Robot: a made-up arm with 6 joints. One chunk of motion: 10 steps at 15 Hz.
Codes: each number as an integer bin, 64 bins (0 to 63) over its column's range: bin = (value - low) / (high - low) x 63, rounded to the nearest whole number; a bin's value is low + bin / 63 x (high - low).
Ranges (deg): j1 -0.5..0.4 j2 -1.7..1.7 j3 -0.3..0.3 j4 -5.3..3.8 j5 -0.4..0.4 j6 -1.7..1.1
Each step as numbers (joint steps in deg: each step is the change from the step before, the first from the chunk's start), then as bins.
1 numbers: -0.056 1.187 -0.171 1.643 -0.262 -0.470
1 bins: 31 53 14 48 11 28
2 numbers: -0.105 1.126 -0.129 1.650 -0.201 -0.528
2 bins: 28 52 18 48 16 26
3 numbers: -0.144 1.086 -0.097 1.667 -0.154 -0.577
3 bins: 25 52 21 48 19 25
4 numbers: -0.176 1.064 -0.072 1.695 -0.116 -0.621
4 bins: 23 51 24 48 22 24
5 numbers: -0.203 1.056 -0.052 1.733 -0.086 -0.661
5 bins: 21 51 26 49 25 23
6 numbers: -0.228 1.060 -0.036 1.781 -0.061 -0.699
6 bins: 19 51 28 49 27 23
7 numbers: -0.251 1.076 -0.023 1.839 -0.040 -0.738
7 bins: 17 51 29 49 28 22
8 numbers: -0.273 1.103 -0.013 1.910 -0.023 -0.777
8 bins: 16 52 30 50 30 21
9 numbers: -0.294 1.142 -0.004 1.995 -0.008 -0.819
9 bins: 14 53 31 51 31 20
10 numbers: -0.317 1.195 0.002 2.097 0.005 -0.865
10 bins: 13 54 32 51 32 19
